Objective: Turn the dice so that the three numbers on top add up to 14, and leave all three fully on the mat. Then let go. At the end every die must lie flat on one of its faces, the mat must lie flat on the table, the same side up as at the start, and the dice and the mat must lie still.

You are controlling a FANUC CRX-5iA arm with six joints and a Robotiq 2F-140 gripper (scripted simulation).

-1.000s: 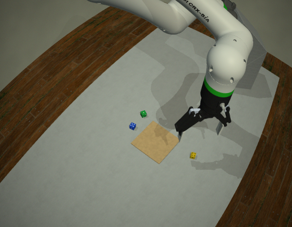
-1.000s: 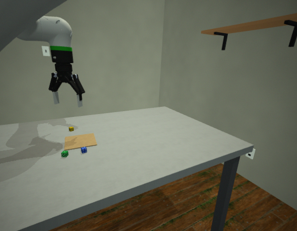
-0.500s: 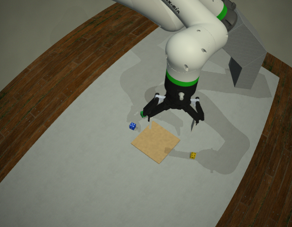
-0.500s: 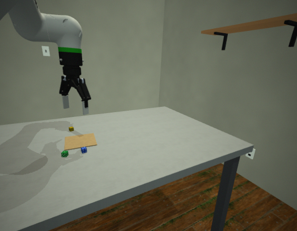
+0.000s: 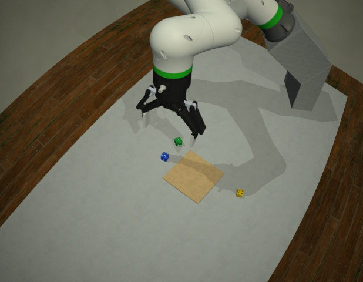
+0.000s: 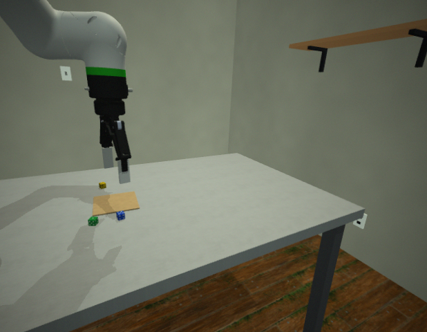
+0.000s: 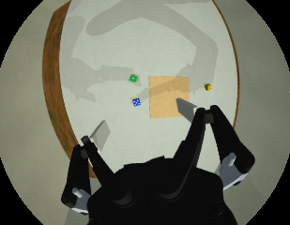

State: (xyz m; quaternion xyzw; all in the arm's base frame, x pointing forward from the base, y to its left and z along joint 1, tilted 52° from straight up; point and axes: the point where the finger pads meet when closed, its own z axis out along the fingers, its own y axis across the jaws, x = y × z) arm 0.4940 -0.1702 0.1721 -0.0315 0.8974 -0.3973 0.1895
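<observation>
Now: hand 140 mm above the blue die and 10 mm to the left of it. From my hand the other things lie so: yellow die: 260 mm to the left, 140 mm below, 40 mm ahead; then green die: 140 mm below, 70 mm behind, 10 mm to the left; then tan mat: 150 mm below, 100 mm to the left, 30 mm ahead.
</observation>
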